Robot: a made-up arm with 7 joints. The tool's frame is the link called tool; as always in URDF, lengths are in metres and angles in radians.
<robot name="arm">
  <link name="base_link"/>
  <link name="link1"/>
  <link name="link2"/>
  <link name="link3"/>
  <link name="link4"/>
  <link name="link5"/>
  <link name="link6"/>
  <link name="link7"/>
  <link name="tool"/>
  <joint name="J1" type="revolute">
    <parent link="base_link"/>
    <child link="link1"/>
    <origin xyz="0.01 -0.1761 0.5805"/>
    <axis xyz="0 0 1"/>
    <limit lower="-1.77" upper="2.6" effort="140" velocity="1.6"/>
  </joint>
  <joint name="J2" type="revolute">
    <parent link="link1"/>
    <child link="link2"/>
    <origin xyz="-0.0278 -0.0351 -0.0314"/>
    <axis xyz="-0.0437 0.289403 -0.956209"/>
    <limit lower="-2.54" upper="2.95" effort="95" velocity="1.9"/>
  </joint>
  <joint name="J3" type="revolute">
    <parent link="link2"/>
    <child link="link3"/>
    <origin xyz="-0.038 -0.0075 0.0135"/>
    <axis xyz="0 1 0"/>
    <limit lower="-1.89" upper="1.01" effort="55" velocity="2.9"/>
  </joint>
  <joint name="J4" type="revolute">
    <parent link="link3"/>
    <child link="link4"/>
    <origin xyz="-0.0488 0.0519 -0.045"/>
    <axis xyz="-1 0 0"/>
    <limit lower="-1.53" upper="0.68" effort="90" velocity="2.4"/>
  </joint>
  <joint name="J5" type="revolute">
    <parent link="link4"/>
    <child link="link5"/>
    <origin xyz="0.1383 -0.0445 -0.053"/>
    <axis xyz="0 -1 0"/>
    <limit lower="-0.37" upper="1.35" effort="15" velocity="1"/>
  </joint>
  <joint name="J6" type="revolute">
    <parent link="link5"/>
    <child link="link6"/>
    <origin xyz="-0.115 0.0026 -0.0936"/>
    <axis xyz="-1 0 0"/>
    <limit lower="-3.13" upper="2.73" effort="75" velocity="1.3"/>
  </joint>
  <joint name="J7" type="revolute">
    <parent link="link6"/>
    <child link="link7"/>
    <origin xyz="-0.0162 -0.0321 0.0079"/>
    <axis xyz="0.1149 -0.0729 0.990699"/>
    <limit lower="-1.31" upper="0.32" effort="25" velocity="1"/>
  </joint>
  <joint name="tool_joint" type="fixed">
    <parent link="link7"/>
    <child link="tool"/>
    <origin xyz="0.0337 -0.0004 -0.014" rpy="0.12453 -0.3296 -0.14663"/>
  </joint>
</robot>
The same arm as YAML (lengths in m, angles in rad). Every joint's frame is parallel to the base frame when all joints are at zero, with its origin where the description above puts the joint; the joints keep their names.
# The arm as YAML. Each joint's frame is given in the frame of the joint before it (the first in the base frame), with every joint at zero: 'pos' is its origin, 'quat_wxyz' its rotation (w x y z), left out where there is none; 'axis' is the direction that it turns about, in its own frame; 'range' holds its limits. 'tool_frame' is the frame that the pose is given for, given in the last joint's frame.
length_unit: m
angle_unit: rad
joints:
  - joint: J1
    pos: [0.01, -0.1761, 0.5805]
    axis: [0.0, 0.0, 1.0]
    range: [-1.77, 2.6]
  - joint: J2
    pos: [-0.0278, -0.0351, -0.0314]
    axis: [-0.0437, 0.289403, -0.956209]
    range: [-2.54, 2.95]
  - joint: J3
    pos: [-0.038, -0.0075, 0.0135]
    axis: [0.0, 1.0, 0.0]
    range: [-1.89, 1.01]
  - joint: J4
    pos: [-0.0488, 0.0519, -0.045]
    axis: [-1.0, 0.0, 0.0]
    range: [-1.53, 0.68]
  - joint: J5
    pos: [0.1383, -0.0445, -0.053]
    axis: [0.0, -1.0, 0.0]
    range: [-0.37, 1.35]
  - joint: J6
    pos: [-0.115, 0.0026, -0.0936]
    axis: [-1.0, 0.0, 0.0]
    range: [-3.13, 2.73]
  - joint: J7
    pos: [-0.0162, -0.0321, 0.0079]
    axis: [0.1149, -0.0729, 0.990699]
    range: [-1.31, 0.32]
tool_frame:
  pos: [0.0337, -0.0004, -0.014]
  quat_wxyz: [0.982643, 0.049223, -0.167793, -0.061936]

